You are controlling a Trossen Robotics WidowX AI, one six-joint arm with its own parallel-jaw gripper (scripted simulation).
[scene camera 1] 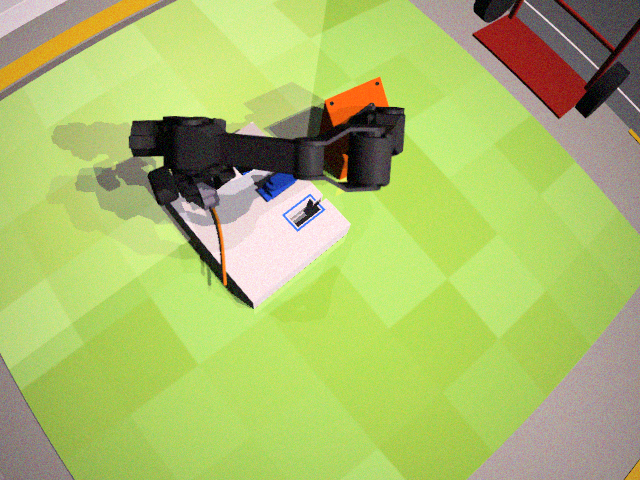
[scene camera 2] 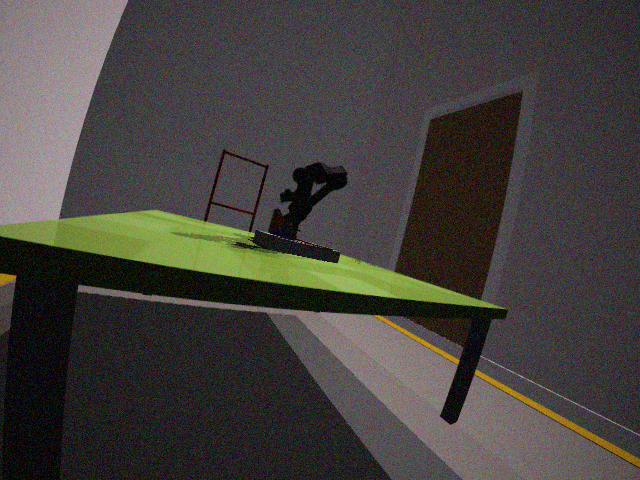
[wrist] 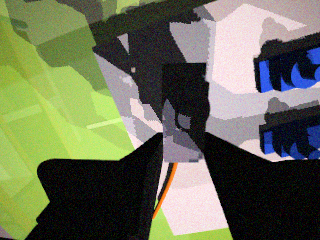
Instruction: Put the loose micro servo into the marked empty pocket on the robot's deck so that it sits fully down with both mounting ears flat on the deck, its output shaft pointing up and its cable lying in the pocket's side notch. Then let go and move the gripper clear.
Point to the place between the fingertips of my gripper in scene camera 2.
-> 293, 228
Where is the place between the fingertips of my gripper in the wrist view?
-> At 182, 137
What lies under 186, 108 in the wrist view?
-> A micro servo.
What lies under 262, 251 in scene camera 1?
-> A white deck.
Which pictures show my gripper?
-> Scene camera 1, scene camera 2 and the wrist view: all of them.
